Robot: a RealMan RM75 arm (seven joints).
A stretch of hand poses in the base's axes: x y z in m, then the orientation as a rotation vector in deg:
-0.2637 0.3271 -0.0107 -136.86 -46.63 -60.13
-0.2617 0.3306 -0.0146 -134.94 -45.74 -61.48
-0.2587 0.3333 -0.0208 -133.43 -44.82 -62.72
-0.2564 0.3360 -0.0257 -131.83 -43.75 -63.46
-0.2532 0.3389 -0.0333 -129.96 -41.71 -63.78
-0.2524 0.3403 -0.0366 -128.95 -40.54 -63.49
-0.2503 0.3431 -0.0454 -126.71 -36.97 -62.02
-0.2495 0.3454 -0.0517 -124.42 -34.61 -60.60
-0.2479 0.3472 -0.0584 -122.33 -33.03 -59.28
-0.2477 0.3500 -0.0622 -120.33 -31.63 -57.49
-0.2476 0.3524 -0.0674 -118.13 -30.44 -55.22
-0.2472 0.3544 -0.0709 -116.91 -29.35 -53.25
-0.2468 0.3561 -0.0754 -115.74 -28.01 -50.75
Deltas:
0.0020 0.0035 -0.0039 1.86 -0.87 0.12
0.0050 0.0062 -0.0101 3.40 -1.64 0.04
0.0073 0.0089 -0.0150 5.13 -2.05 0.05
0.0105 0.0118 -0.0226 7.59 -1.97 -0.23
0.0113 0.0132 -0.0259 9.00 -1.58 -0.29
0.0134 0.0160 -0.0347 12.67 0.10 -0.78
0.0142 0.0183 -0.0410 15.78 1.49 -0.63
0.0158 0.0201 -0.0477 18.36 2.67 -0.18
0.0160 0.0229 -0.0515 20.81 4.18 0.46
0.0161 0.0253 -0.0567 23.36 6.03 1.45
0.0165 0.0273 -0.0602 25.02 7.71 1.92
0.0169 0.0290 -0.0647 26.77 9.89 2.36

